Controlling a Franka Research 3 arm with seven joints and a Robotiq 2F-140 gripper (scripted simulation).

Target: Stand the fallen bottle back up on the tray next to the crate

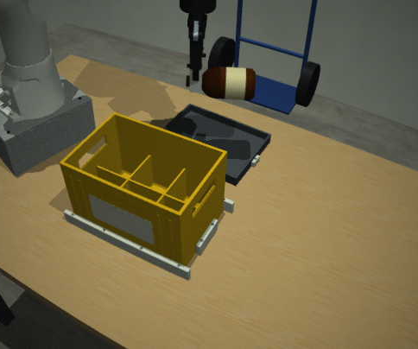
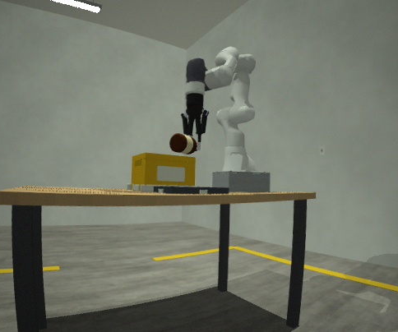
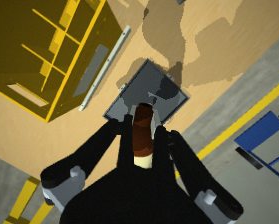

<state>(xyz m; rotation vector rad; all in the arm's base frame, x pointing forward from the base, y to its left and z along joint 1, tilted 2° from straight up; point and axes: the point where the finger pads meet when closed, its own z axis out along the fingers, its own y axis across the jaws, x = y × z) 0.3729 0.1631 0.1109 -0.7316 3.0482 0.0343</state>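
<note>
Right now the bottle is 5 cm ahead of my hand, 2 cm to the left of it and 2 cm below it. The rest, counted from my hand: yellow crate: 25 cm to the right, 13 cm below, 3 cm ahead; then tray: 20 cm below, 3 cm to the left, 3 cm ahead.
</note>
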